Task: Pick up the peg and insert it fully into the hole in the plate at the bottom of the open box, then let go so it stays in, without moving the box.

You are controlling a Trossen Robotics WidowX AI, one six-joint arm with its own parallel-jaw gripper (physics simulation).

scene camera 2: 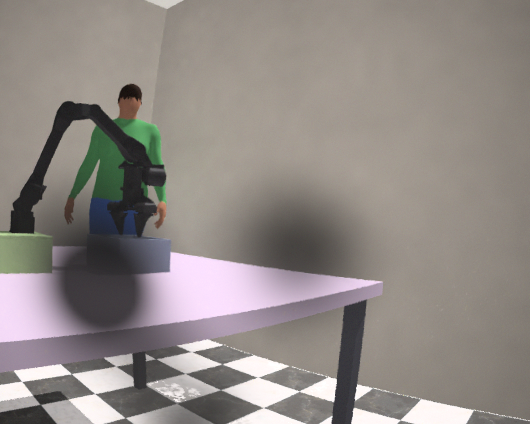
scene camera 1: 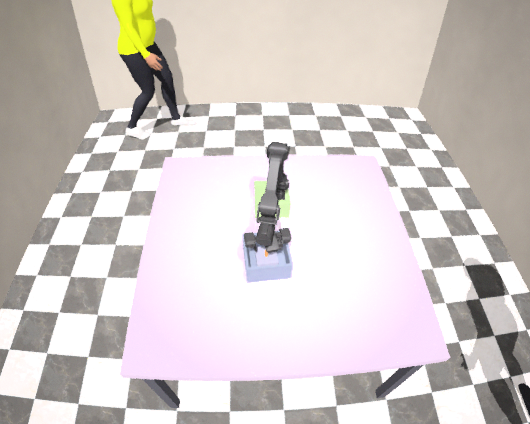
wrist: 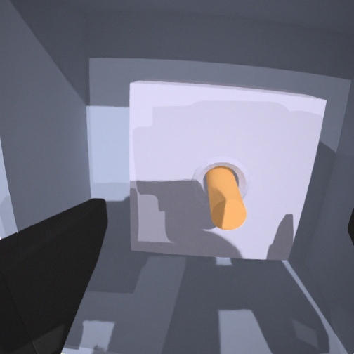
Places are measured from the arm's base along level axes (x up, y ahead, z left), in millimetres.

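Pixels of known places: gripper, between the fingertips: (scene camera 2: 129, 236); arm's base, origin of its link: (scene camera 2: 21, 232) (scene camera 1: 278, 195).
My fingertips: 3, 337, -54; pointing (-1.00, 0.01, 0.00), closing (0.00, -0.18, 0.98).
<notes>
For each thing: its top centre in the pictures, then the offset to it from my fingertips, as dx, dy, dz. Level surfaces: height alone.
- orange peg, centre of its top: (scene camera 1: 266, 250) -12, -7, -2
- open blue-grey box, centre of its top: (scene camera 2: 128, 236) (scene camera 1: 266, 249) -2, -6, -1
- pink table, height of its surface: dx -100
The orange peg (wrist: 227, 200) (scene camera 1: 266, 253) stands roughly upright on the pale plate (wrist: 175, 135), its lower end inside the rim of the round hole (wrist: 242, 172) and its upper part sticking up above the plate. How deep it sits cannot be told. The plate lies at the bottom of the open blue-grey box (scene camera 1: 269, 273) (scene camera 2: 145, 255) (wrist: 45, 100). My gripper (scene camera 1: 266, 248) (scene camera 2: 130, 234) is open and empty over the box, its fingertips about at rim height in the scene camera 2 view. In the wrist view the fingers are wide apart, clear of the peg on both sides. The box walls hide the peg in scene camera 2.
The box's walls surround the fingers closely. The arm's base stands on a green block (scene camera 1: 285, 209) (scene camera 2: 30, 254) behind the box on the pink table (scene camera 1: 340, 300) (scene camera 2: 250, 295). A person in yellow (scene camera 1: 135, 30) and a person in green (scene camera 2: 120, 165) stand away from the table.
</notes>
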